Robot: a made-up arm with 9 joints. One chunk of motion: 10 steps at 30 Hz.
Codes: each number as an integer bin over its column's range. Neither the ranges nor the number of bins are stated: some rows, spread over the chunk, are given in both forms.
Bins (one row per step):
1: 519 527 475 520 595 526 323 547 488
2: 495 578 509 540 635 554 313 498 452
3: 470 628 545 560 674 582 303 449 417
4: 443 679 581 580 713 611 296 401 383
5: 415 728 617 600 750 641 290 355 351
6: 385 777 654 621 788 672 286 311 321
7: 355 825 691 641 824 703 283 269 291
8: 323 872 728 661 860 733 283 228 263
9: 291 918 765 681 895 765 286 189 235
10: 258 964 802 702 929 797 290 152 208
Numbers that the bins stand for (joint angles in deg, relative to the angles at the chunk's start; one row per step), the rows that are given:
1: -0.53 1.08 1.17 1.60 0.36 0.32 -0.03 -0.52 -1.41
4: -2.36 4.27 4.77 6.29 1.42 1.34 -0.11 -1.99 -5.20
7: -4.47 7.34 8.52 11.05 2.42 2.44 -0.15 -3.31 -8.51
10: -6.80 10.26 12.30 15.81 3.37 3.57 -0.13 -4.48 -11.50
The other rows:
2: -1.11 2.15 2.32 3.16 0.72 0.65 -0.06 -1.02 -2.71
3: -1.71 3.20 3.55 4.72 1.07 0.99 -0.09 -1.51 -3.97
5: -3.03 5.30 6.00 7.85 1.76 1.70 -0.13 -2.45 -6.35
6: -3.75 6.33 7.26 9.49 2.10 2.07 -0.14 -2.89 -7.43
8: -5.24 8.33 9.78 12.61 2.75 2.80 -0.15 -3.72 -9.52
9: -6.01 9.30 11.04 14.17 3.06 3.19 -0.14 -4.11 -10.53

